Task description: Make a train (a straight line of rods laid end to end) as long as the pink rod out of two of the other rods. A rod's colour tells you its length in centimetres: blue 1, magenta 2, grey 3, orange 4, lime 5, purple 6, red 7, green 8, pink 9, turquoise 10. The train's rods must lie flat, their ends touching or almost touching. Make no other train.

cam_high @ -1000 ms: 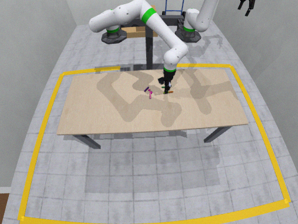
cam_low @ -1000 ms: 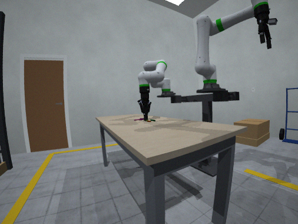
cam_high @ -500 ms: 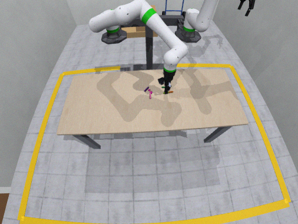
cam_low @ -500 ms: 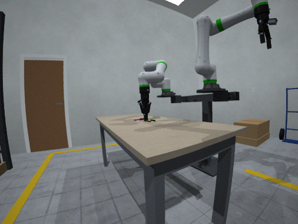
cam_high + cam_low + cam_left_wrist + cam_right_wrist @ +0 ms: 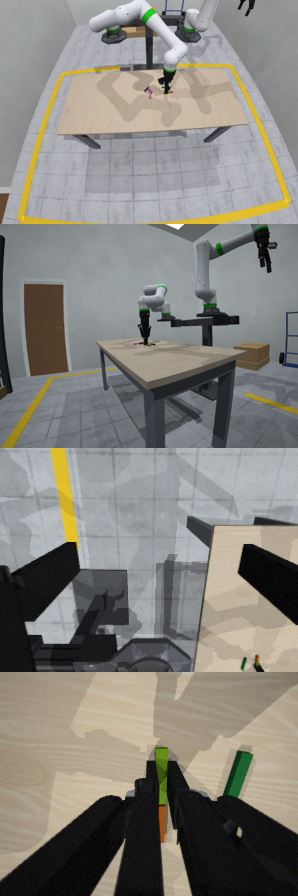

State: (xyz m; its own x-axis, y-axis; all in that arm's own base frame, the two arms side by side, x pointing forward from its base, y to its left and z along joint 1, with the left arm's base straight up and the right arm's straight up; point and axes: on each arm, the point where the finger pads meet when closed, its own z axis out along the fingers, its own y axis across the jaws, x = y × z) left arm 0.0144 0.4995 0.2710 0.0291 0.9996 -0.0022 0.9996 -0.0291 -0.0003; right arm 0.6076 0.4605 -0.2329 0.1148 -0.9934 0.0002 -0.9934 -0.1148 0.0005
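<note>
Right now my right hand is 30 mm above the lime rod. From my right hand the other things lie so: pink rod 20 mm ahead, 150 mm to the right, 30 mm below; then orange rod 10 mm behind, 50 mm to the left, 30 mm below; then green rod 70 mm behind, 10 mm to the left, 30 mm below.
</note>
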